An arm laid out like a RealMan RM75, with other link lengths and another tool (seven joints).
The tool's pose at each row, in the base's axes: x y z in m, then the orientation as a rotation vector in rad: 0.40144, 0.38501, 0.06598, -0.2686, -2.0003, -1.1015; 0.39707, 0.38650, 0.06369, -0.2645, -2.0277, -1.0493; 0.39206, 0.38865, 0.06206, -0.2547, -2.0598, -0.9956; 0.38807, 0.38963, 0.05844, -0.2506, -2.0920, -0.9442; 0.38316, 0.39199, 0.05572, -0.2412, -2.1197, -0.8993; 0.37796, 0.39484, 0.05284, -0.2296, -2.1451, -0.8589; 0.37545, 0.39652, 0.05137, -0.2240, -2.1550, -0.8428
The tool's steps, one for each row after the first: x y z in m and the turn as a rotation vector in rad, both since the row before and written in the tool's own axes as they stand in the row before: 0.00083, -0.00281, 0.00424, 0.0438, -0.0114, 0.0123; 0.00164, -0.00215, 0.00501, 0.0478, -0.0138, 0.0074; -0.00027, -0.00333, 0.00434, 0.0442, -0.0174, 0.0093; 0.00086, -0.00211, 0.00565, 0.0402, -0.0135, 0.0043; 0.00094, -0.00174, 0.00629, 0.0371, -0.0121, 0.0014; 0.00039, -0.00054, 0.00329, 0.0150, -0.0045, -0.0001
